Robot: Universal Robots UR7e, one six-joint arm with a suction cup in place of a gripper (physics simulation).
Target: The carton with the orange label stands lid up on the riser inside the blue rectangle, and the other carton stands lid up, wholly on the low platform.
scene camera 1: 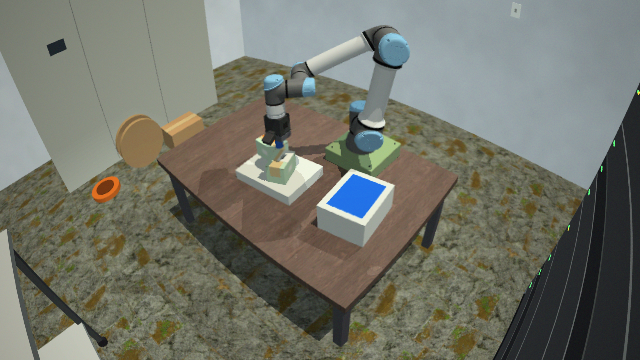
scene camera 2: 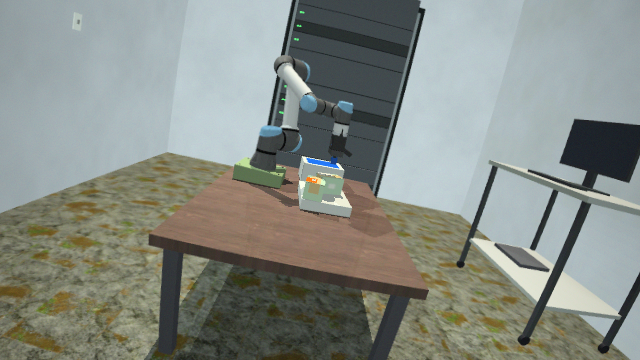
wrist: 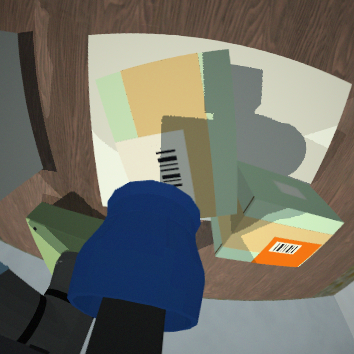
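Note:
The carton with the orange label (scene camera 1: 263, 152) (scene camera 2: 312, 190) (wrist: 281, 225) stands lid up at a corner of the low white platform (scene camera 1: 308, 172) (scene camera 2: 324, 206) (wrist: 281, 91). The other carton (scene camera 1: 282, 168) (scene camera 2: 334, 184) (wrist: 161, 91) stands close beside it on the platform. It shows a tan taped lid with a white barcode label, and I cannot tell whether the two touch. My blue suction cup (scene camera 1: 278, 144) (scene camera 2: 333, 159) (wrist: 147, 228) hangs a little above this carton and holds nothing. The riser (scene camera 1: 344, 223) (scene camera 2: 308, 168) with the blue rectangle (scene camera 1: 356, 195) (scene camera 2: 320, 161) stands bare.
The arm's green base (scene camera 1: 362, 156) (scene camera 2: 259, 174) is bolted to the brown table (scene camera 1: 277, 232) behind the riser. On the floor lie an orange bowl (scene camera 1: 106, 188), a wooden disc (scene camera 1: 139, 141) and a cardboard box (scene camera 1: 182, 128). A white cart (scene camera 2: 559, 188) stands to the side.

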